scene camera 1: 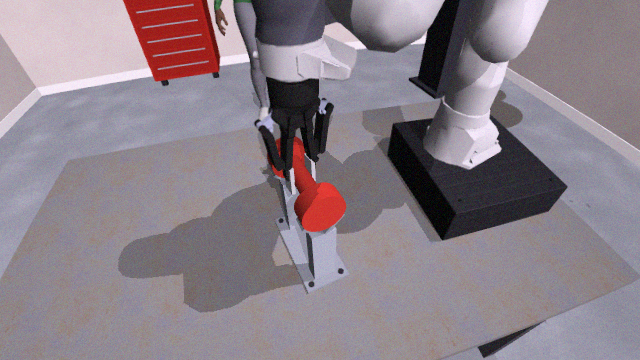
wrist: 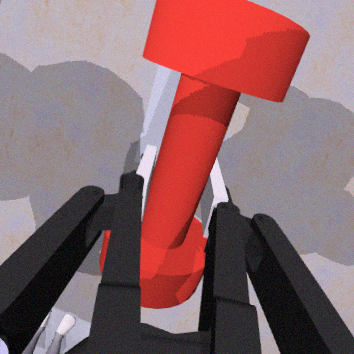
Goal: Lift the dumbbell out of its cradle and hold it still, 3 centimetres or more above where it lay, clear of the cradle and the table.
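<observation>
The red dumbbell point(scene camera 1: 320, 207) point(wrist: 192, 150) rests in its grey cradle point(scene camera 1: 325, 252) point(wrist: 162, 95), one round weight toward the scene camera and the other behind the fingers. The cradle stands upright on the table point(scene camera 1: 400, 300). My gripper point(scene camera 1: 303, 175) point(wrist: 178, 166) points down over the dumbbell and is shut on its handle, with one pale pad on each side, near the far weight. In the wrist view the far weight shows partly hidden between the black fingers. The exact contact of the pads is hard to see.
The arm's black base block point(scene camera 1: 500, 200) stands on the table to the right. A red drawer cabinet point(scene camera 1: 175, 40) stands on the floor at the back left. A person in grey trousers point(scene camera 1: 246, 45) stands behind the gripper, partly hidden. A dark column point(scene camera 1: 440, 45) stands behind the arm.
</observation>
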